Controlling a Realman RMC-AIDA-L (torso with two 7-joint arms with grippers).
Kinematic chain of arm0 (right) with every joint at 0, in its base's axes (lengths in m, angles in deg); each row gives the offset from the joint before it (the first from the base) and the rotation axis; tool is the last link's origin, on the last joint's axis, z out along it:
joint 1: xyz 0 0 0.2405 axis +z
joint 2: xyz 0 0 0 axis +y
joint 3: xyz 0 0 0.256 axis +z
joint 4: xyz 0 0 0 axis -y
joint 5: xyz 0 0 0.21 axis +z
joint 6: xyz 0 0 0 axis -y
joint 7: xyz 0 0 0.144 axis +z
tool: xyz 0 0 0
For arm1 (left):
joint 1: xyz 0 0 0.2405 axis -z
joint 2: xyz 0 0 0 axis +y
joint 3: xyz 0 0 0.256 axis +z
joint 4: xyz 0 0 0 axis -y
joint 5: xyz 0 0 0.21 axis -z
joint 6: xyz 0 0 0 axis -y
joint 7: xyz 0 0 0.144 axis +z
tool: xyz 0 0 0
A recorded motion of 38 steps. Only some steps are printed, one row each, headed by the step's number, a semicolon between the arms.
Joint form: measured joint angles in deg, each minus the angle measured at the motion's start. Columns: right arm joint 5, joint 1, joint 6, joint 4, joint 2, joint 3, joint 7; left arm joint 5, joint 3, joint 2, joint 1, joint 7, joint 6, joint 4.
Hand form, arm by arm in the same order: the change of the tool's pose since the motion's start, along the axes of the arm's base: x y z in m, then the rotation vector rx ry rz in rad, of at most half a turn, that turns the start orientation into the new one. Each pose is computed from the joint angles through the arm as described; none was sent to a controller.
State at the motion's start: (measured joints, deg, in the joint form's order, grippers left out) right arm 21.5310 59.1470 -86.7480 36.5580 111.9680 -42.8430 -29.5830; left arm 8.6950 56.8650 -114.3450 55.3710 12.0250 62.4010 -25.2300
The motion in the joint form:
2: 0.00 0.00 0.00 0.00 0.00 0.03 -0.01; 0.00 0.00 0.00 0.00 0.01 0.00 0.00
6: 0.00 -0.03 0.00 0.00 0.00 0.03 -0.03; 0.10 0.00 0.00 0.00 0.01 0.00 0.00
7: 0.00 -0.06 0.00 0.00 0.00 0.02 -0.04; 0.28 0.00 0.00 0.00 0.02 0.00 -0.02
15: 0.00 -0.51 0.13 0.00 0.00 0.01 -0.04; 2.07 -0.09 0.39 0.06 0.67 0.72 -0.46
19: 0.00 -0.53 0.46 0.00 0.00 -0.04 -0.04; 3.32 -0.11 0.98 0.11 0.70 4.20 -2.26
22: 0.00 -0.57 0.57 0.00 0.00 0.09 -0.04; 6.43 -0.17 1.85 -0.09 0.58 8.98 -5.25
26: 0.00 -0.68 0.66 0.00 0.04 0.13 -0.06; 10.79 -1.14 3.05 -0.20 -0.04 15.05 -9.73
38: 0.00 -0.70 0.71 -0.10 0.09 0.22 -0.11; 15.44 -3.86 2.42 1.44 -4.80 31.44 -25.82
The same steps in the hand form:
2: 0.0000 0.0000 0.0000 0.0002 0.0004 0.0000; 0.0000 0.0000 0.0000 -0.0001 0.0000 -0.0001
6: 0.0002 -0.0001 0.0000 0.0001 0.0004 -0.0002; 0.0002 0.0000 -0.0001 0.0003 -0.0016 0.0002
7: 0.0004 -0.0002 0.0000 -0.0001 0.0002 -0.0005; 0.0005 0.0001 -0.0004 0.0011 -0.0046 0.0003
15: 0.0038 -0.0014 0.0001 0.0020 -0.0003 -0.0076; 0.0043 0.0018 0.0013 0.0027 -0.0304 -0.0014
19: 0.0041 -0.0007 0.0002 0.0070 -0.0018 -0.0059; 0.0103 0.0018 0.0077 -0.0110 -0.0497 0.0146
22: 0.0044 -0.0005 0.0003 0.0099 -0.0003 -0.0069; 0.0212 0.0021 0.0166 -0.0197 -0.1006 0.0352
26: 0.0052 -0.0008 0.0001 0.0110 0.0003 -0.0082; 0.0399 0.0047 0.0308 -0.0161 -0.1843 0.0516
38: 0.0054 -0.0010 -0.0006 0.0102 0.0020 -0.0092; 0.1088 0.0033 0.0604 -0.0383 -0.3119 0.0256

